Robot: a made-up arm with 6 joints.
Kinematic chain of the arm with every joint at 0, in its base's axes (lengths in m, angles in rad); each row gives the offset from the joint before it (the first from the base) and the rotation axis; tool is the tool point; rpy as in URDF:
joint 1: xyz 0 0 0.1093 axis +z
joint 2: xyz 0 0 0 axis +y
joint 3: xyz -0.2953 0 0.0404 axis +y
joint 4: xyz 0.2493 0 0.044 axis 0.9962 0 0.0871
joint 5: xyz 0 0 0 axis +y
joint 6: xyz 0.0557 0 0.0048 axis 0.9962 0 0.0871
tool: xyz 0 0 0 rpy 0 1.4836 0
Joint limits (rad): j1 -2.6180..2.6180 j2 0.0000..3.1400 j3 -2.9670..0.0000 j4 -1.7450..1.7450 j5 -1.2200..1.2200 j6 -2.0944..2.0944
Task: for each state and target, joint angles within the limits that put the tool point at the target. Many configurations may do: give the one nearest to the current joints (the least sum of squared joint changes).
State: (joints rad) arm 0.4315 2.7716 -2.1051 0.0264 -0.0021 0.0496
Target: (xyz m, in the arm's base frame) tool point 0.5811 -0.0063 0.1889
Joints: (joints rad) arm -0.0107 2.6040 -2.3175 0.0282 -0.0447 0.0496
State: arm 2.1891 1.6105 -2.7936 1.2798 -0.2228 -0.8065
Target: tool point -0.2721 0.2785 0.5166
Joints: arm 2.3731 1.8137 -2.0822 1.3082 -0.2087 -0.8065
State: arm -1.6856 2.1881 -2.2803 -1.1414 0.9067 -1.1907
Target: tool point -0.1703 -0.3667 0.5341
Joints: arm -1.9198 2.0447 -2.5896 -1.1951 0.7271 -1.1907
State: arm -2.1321 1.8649 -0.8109 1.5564 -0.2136 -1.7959
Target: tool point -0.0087 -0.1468 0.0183
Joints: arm -1.6239 2.2173 -0.2819 1.5578 -0.0171 -1.7959
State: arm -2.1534 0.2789 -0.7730 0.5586 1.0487 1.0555
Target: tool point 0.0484 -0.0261 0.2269
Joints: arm -2.6180 0.0500 -0.2015 1.0997 1.2200 1.0555
